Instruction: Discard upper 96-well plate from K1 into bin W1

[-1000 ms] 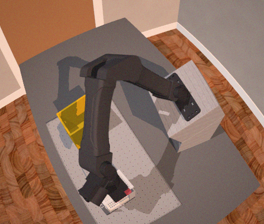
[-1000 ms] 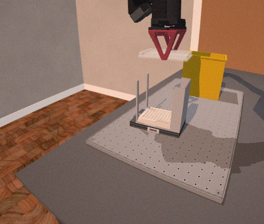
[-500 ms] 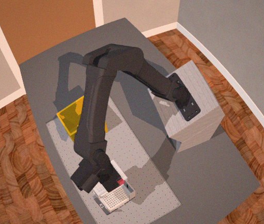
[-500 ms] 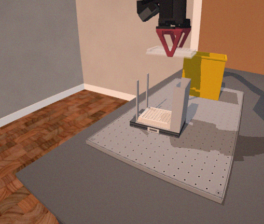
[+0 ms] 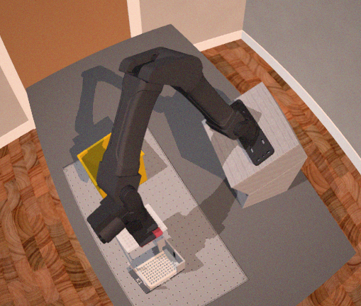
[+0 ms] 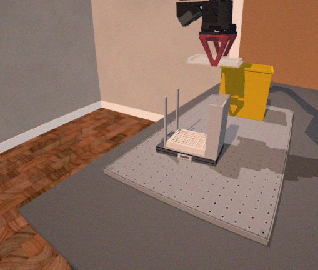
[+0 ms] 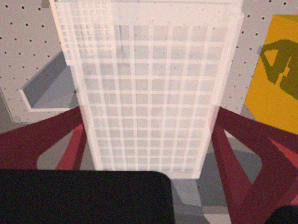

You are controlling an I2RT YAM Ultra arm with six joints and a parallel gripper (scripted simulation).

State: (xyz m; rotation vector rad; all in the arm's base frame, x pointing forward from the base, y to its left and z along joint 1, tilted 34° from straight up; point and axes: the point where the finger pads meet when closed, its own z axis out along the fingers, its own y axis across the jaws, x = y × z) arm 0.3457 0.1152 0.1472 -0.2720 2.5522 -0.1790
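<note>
Now: hand 270 mm to the left of the yellow plastics bin W1 and 140 mm above it.
</note>
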